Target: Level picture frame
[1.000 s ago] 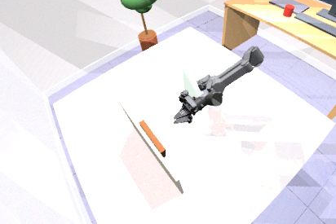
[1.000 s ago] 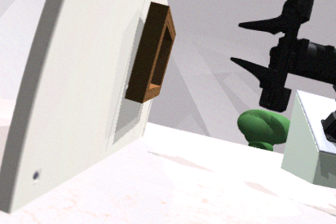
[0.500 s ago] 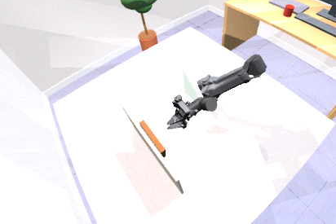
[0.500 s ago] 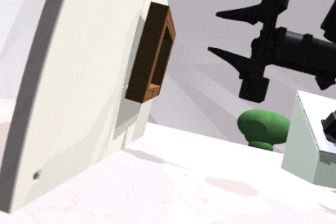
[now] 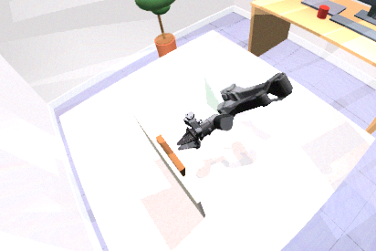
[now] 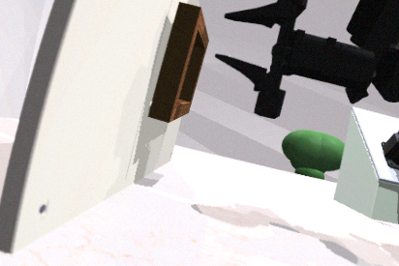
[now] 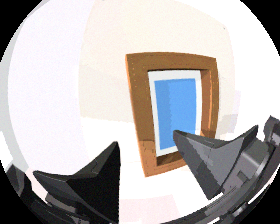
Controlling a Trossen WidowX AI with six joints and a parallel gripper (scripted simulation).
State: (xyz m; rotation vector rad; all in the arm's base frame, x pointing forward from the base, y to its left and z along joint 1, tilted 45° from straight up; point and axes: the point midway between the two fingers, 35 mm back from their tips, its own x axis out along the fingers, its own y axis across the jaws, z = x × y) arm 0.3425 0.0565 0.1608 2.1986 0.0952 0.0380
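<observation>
Now: gripper tip 60 mm above the brown picture frame, 50 mm short of it and 10 mm to the left of it. From my gripper tip the other things lie so: wall panel 60 mm below, 60 mm ahead.
</observation>
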